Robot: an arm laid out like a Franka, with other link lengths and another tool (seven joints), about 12 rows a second.
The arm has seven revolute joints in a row. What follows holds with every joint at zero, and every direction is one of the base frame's.
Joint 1 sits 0.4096 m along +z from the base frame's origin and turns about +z.
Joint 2 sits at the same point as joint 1 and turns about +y.
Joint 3 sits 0.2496 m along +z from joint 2 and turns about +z.
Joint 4 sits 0.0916 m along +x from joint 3 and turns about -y.
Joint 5 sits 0.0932 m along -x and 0.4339 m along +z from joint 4 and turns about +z.
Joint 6 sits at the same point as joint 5 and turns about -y.
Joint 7 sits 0.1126 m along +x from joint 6 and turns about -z.
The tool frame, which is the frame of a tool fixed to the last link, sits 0.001 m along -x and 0.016 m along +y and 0.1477 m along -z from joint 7; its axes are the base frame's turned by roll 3.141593, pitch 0.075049 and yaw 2.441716 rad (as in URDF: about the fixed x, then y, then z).
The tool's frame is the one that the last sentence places.
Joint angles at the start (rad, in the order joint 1, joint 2, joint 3, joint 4, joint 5, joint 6, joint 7):
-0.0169, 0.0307, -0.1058, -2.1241, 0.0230, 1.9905, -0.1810
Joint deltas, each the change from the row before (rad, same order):
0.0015, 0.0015, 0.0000, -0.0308, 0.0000, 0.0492, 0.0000
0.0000, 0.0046, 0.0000, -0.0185, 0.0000, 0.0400, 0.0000
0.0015, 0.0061, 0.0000, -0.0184, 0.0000, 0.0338, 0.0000
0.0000, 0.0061, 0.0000, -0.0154, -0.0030, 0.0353, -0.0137
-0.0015, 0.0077, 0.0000, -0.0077, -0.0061, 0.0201, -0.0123
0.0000, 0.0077, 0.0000, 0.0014, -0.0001, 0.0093, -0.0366
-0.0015, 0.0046, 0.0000, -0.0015, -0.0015, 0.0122, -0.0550
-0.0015, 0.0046, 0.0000, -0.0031, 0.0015, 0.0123, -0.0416
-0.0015, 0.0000, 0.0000, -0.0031, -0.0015, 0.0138, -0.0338
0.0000, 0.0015, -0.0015, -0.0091, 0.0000, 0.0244, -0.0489
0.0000, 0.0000, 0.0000, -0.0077, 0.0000, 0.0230, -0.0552
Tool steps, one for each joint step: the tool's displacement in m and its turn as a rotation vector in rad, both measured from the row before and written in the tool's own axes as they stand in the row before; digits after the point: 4 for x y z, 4 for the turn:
0.0014, 0.0002, 0.0121, -0.0078, -0.0150, -0.0002
-0.0004, 0.0002, 0.0084, -0.0077, -0.0151, 0.0011
0.0013, 0.0002, 0.0097, -0.0037, -0.0087, -0.0007
0.0002, -0.0004, 0.0080, -0.0049, -0.0138, -0.0145
-0.0002, -0.0014, 0.0065, 0.0018, -0.0070, -0.0141
-0.0006, 0.0001, 0.0029, -0.0033, -0.0031, -0.0364
-0.0006, -0.0011, 0.0023, -0.0052, -0.0063, -0.0541
-0.0001, -0.0011, 0.0030, -0.0054, -0.0040, -0.0388
-0.0009, -0.0009, 0.0002, -0.0050, -0.0105, -0.0329
0.0000, -0.0014, 0.0029, -0.0074, -0.0133, -0.0469
0.0000, -0.0005, 0.0014, -0.0078, -0.0148, -0.0547

